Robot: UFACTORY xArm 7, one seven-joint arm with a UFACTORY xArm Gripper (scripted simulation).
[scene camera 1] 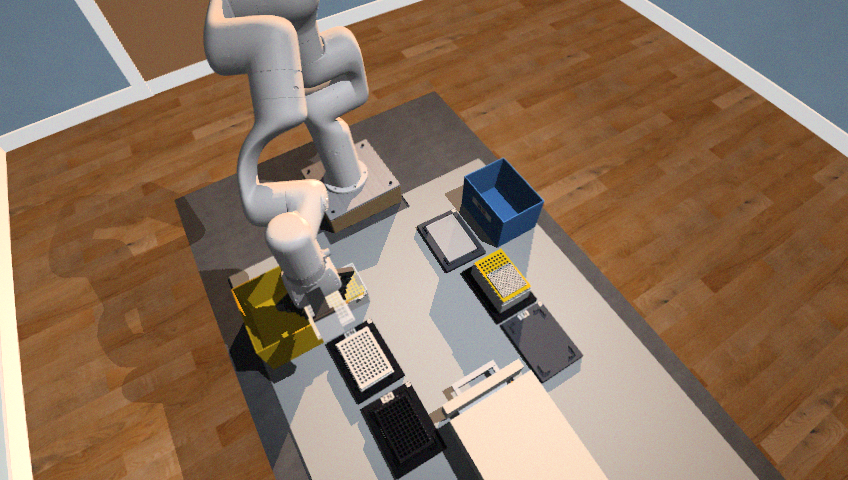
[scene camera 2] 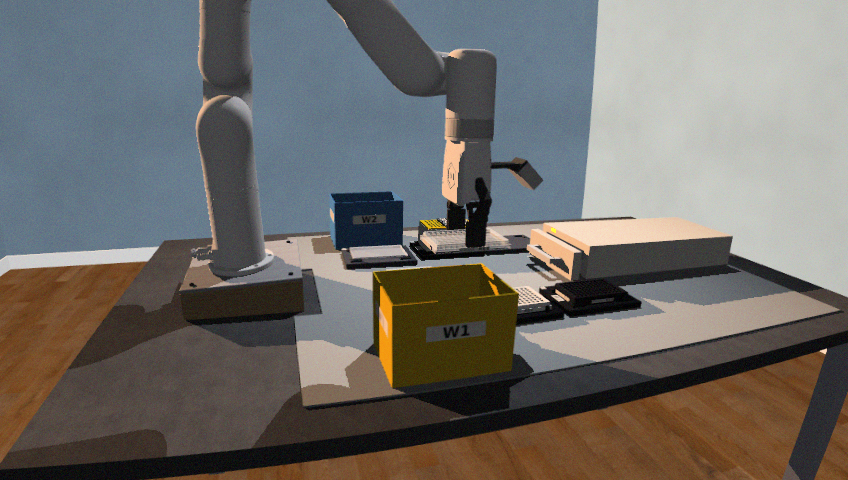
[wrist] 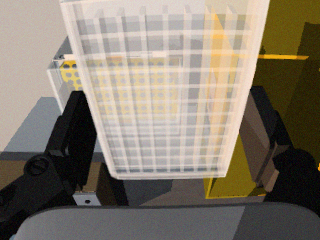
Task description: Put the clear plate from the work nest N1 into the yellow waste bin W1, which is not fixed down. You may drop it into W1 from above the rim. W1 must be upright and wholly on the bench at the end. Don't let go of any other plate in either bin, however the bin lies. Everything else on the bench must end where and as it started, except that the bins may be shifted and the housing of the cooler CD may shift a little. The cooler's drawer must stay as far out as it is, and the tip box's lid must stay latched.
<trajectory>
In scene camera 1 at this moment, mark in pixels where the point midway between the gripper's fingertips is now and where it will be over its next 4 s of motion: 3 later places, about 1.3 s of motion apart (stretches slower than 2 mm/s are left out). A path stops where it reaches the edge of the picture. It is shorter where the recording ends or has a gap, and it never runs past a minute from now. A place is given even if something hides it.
My gripper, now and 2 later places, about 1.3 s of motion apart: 323, 304; 280, 301; 274, 298
</trajectory>
